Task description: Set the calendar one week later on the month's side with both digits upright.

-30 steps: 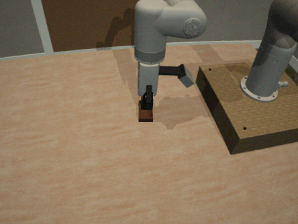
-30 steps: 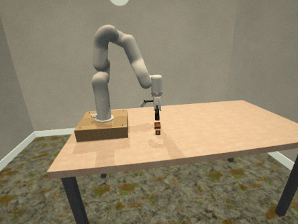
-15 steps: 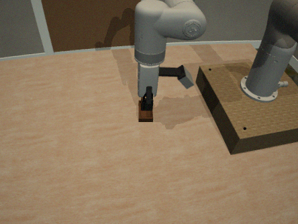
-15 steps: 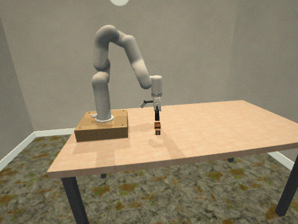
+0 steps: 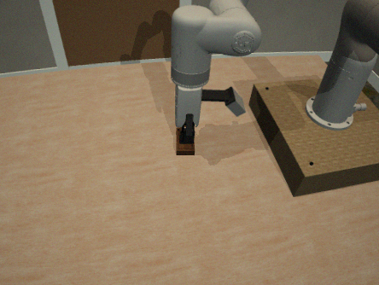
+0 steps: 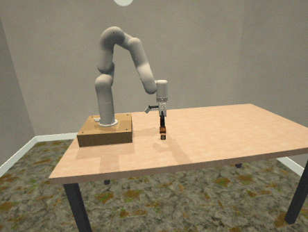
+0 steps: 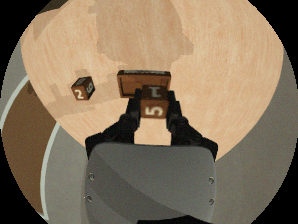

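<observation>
Right now the brown tray is 20 mm to the right of my hand and 50 mm below it. The rest, counted from my hand: cube: 10 mm behind, 120 mm to the right, 50 mm below.
</observation>
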